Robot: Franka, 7 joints.
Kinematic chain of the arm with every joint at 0, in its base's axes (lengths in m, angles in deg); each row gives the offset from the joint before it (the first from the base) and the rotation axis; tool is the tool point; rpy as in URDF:
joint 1: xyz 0 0 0.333 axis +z
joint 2: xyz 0 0 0 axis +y
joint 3: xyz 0 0 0.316 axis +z
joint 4: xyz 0.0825 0 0 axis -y
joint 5: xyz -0.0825 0 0.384 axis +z
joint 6: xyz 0 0 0 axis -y
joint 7: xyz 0.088 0 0 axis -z
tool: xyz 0 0 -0.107 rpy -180 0 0
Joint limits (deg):
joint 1: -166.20..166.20
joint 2: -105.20..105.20
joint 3: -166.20..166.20
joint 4: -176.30..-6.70
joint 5: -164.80..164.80
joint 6: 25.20..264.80
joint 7: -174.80..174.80
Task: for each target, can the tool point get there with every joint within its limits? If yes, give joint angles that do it. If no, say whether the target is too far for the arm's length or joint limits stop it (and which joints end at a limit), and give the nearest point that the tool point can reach.
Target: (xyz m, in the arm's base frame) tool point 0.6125 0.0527 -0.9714
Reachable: no: too far | nearest point 0.4298 0.0370 -0.3397 | short by 0.658 m
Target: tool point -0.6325 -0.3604 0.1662
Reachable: yes | joints -103.69 78.51 -63.54 -82.67 -2.45 137.28 -124.38
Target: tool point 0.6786 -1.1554 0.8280
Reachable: no: too far | nearest point 0.4076 -0.6939 0.6303 | short by 0.571 m
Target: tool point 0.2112 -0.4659 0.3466
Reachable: yes | joints 22.98 27.21 -83.32 -136.54 -111.63 115.49 -143.00
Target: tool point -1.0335 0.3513 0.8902
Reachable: no: too far | nearest point -0.7234 0.2459 0.7230 | short by 0.368 m
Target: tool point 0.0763 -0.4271 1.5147
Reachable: no: too far | nearest point 0.0520 -0.2911 1.1383 | short by 0.401 m
